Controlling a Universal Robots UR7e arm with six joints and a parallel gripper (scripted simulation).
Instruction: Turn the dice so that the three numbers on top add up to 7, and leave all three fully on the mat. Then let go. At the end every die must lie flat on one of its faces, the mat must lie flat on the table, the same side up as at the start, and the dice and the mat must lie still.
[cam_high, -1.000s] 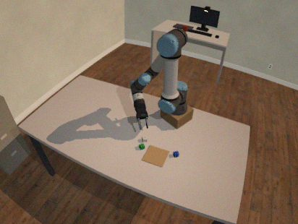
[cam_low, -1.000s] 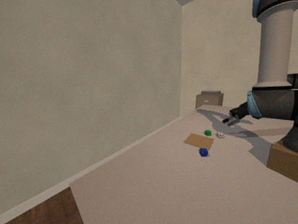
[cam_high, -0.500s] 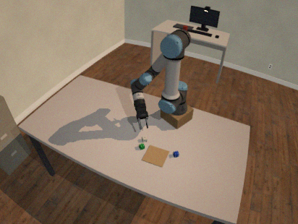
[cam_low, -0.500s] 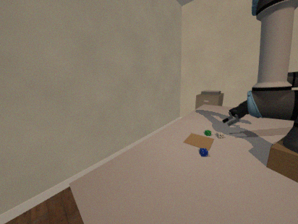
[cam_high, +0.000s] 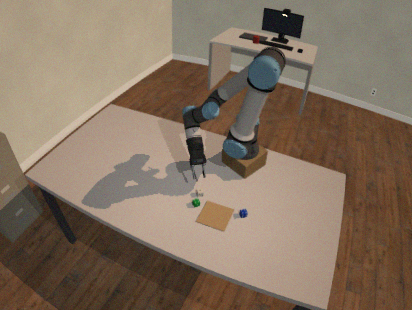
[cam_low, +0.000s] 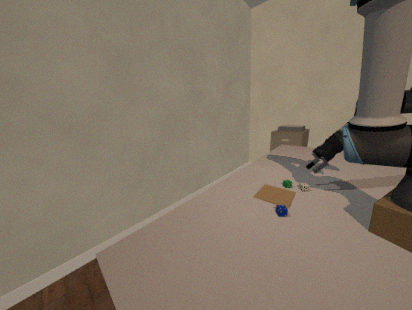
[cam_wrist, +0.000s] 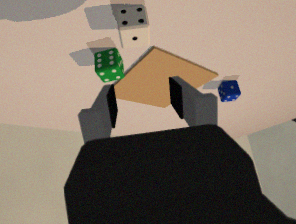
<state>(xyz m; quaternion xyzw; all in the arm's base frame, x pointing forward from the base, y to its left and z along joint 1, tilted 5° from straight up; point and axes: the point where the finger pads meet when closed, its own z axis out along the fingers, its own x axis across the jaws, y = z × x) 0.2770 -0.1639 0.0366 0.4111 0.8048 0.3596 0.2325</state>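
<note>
The white die lies 10 cm below my hand, 2 cm to the left of it and 2 cm ahead of it. Round my hand: blue die (25 cm to the left, 10 cm below, 8 cm ahead); green die (10 cm below, 9 cm ahead, 2 cm to the left); tan mat (13 cm to the left, 13 cm ahead, 11 cm below).
</note>
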